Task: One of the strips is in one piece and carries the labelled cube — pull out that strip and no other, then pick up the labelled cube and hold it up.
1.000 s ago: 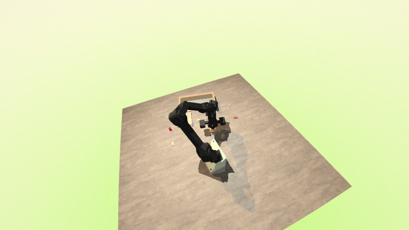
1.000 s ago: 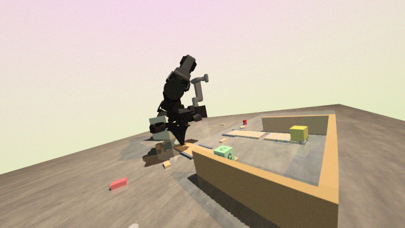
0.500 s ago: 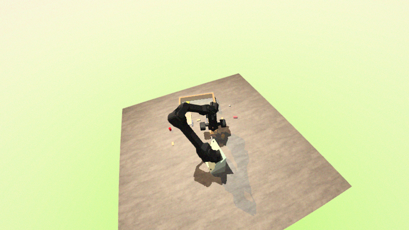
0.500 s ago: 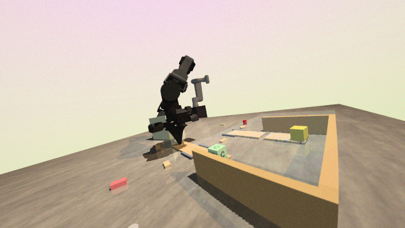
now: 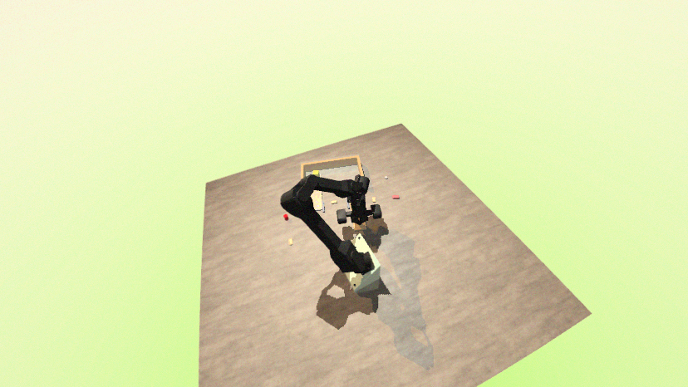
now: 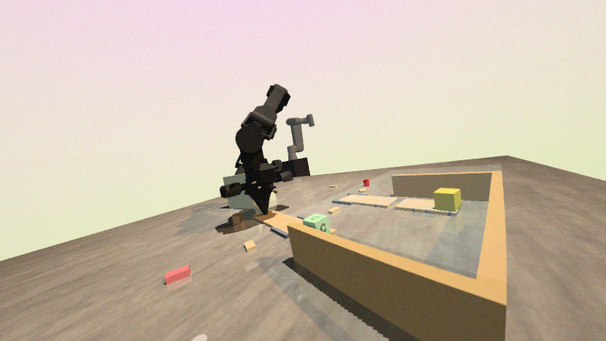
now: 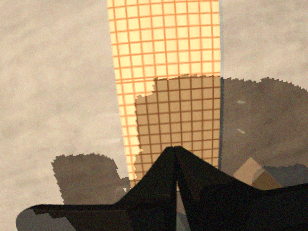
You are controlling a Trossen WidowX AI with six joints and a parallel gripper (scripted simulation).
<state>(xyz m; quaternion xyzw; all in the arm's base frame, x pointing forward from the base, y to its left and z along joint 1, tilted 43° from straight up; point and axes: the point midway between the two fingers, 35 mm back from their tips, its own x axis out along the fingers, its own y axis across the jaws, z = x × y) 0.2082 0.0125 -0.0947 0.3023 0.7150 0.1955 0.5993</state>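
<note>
The orange gridded strip lies 10 cm ahead of my gripper tip and 2 cm to the right of it. The rest, counted from my gripper tip: green labelled cube: 21 cm ahead, 4 cm to the right, 2 cm above.
</note>
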